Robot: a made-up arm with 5 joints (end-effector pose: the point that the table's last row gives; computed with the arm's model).
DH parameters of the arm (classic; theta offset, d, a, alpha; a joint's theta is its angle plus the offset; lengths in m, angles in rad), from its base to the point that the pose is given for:
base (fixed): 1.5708 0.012 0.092 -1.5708
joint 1: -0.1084 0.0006 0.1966 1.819
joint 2: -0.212 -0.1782 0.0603 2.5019
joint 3: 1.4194 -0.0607 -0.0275 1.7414
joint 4: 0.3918 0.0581 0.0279 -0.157
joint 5: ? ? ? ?
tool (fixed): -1.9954 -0.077 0 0
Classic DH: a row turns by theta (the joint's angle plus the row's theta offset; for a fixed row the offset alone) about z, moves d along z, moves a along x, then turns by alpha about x.
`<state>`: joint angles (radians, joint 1 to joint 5).
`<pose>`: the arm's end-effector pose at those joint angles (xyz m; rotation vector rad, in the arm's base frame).
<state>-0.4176 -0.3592 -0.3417 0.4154 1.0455</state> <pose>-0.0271 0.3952 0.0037 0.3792 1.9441 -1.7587</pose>
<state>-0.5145 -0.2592 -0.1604 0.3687 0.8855</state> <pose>-0.0282 0.3944 0.0372 0.7583 1.9683 -1.5785</pose>
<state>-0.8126 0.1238 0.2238 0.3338 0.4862</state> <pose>-0.0435 0.3640 0.1322 1.5063 2.0165 -0.9705</pose>
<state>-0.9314 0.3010 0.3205 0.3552 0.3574</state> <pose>-0.0525 0.3432 0.1632 1.6792 2.0464 -0.6872</pose>
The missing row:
joint 5: -0.928 -0.1347 0.0127 2.9228
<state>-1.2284 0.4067 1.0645 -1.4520 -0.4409</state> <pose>-0.1156 0.2235 0.2392 -2.3816 1.2319 1.3675</pose>
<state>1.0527 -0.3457 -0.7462 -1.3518 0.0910</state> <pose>-0.0466 0.1829 -0.2569 0.4116 0.0104 0.0653</pose>
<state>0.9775 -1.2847 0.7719 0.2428 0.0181</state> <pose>0.0158 0.1170 -0.2435 1.4934 -1.6447 -1.3677</pose>
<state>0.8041 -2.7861 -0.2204 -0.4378 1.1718</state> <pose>-0.0015 0.1125 -0.1806 -1.3056 1.6151 1.5184</pose>
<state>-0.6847 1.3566 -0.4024 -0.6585 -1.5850</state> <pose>-0.0975 0.2642 0.0691 -1.9682 0.4153 -1.7127</pose>
